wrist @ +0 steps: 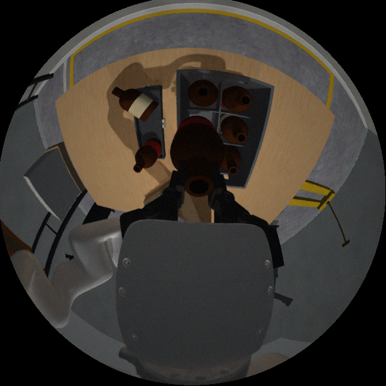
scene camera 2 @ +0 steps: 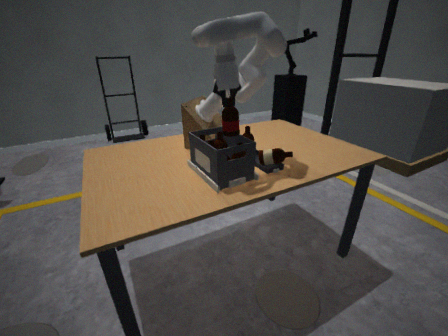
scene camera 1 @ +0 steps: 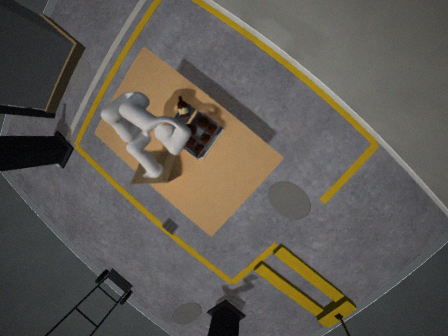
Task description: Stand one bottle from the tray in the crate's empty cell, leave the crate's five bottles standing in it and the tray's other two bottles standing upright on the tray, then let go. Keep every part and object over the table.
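Places are measured from the arm's base along level axes (x ahead, y left, z up), in centimetres.
Pixels of known places: gripper, fingertip midpoint: (scene camera 2: 228, 106); arm's base at its link origin: (scene camera 2: 203, 114) (scene camera 1: 155, 171).
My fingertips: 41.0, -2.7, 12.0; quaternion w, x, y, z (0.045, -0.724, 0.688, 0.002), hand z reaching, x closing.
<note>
Ahead of a thing's pixels: the offset from my fingertips to its middle, as dx, dy, dz. Level surfaces: height alone.
My gripper (scene camera 2: 228, 95) (wrist: 197, 170) is shut on the neck of a brown red-label bottle {+0.7, +0.4, -4.2} (scene camera 2: 230, 122) (wrist: 197, 145), held upright over the crate's left side in the wrist view. Its base is near rim height; exact clearance is unclear. The grey crate {+0.6, -4.5, -21.3} (scene camera 1: 212, 144) (scene camera 2: 237, 167) (wrist: 256, 135) holds several standing bottles, including one (wrist: 203, 92) at the far left; the held bottle hides some cells. On the tray (wrist: 150, 131) (scene camera 2: 270, 168), a cream-label bottle {+6.6, +21.9, -24.2} (scene camera 1: 182, 107) (scene camera 2: 270, 156) (wrist: 141, 105) lies on its side, neck past the edge. A red-label bottle {-12.2, +16.6, -21.8} (wrist: 147, 155) (scene camera 2: 248, 134) stands on the tray.
The wooden table {dz -30.1} (scene camera 1: 220, 195) (scene camera 2: 140, 185) carries the crate and tray. A brown box-like block (scene camera 2: 190, 122) stands behind the crate in scene camera 2. The arm's white links (scene camera 1: 137, 117) (scene camera 2: 235, 30) reach over the table. A large grey box (scene camera 2: 390, 117) stands beyond the table's right side.
</note>
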